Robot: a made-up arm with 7 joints.
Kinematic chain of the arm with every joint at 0, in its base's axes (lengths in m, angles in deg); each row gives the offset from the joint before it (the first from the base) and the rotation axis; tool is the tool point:
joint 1: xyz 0 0 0 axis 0 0.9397 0.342
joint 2: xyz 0 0 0 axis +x
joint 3: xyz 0 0 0 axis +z
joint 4: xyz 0.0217 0 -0.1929 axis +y
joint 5: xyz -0.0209 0 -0.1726 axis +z
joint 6: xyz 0 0 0 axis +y
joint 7: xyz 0 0 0 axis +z
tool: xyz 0 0 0
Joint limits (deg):
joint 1: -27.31..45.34
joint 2: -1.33..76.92
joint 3: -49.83..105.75
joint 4: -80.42..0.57
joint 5: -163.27..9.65
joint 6: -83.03..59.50
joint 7: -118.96..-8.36
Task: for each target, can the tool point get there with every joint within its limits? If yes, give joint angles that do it. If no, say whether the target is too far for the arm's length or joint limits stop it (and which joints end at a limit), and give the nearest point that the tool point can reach.
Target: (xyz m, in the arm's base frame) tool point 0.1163 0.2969 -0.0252
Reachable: yes | joints -3.15 55.60 52.70 -72.66 -35.45 46.35 -96.42
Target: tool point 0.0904 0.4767 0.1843
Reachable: no: too far | nearest point 0.0683 0.3309 0.0854 | short by 0.178 m
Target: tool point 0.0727 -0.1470 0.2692
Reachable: no: joint limits stop it (at a limit: joint 1, joint 2, joint 4) | nearest point 0.1415 0.2398 0.1290 | short by 0.417 m
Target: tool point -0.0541 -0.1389 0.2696
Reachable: no: joint limits stop it (at a limit: joint 1, joint 2, joint 3, joint 4) | nearest point -0.0219 0.2666 0.1505 | short by 0.424 m
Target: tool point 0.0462 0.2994 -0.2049
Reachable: yes | joints 1.02 46.30 48.99 -25.92 -99.74 -20.51 -61.05
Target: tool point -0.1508 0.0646 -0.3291
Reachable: yes | joints 24.34 7.30 91.58 -9.47 -142.22 -42.84 -102.53
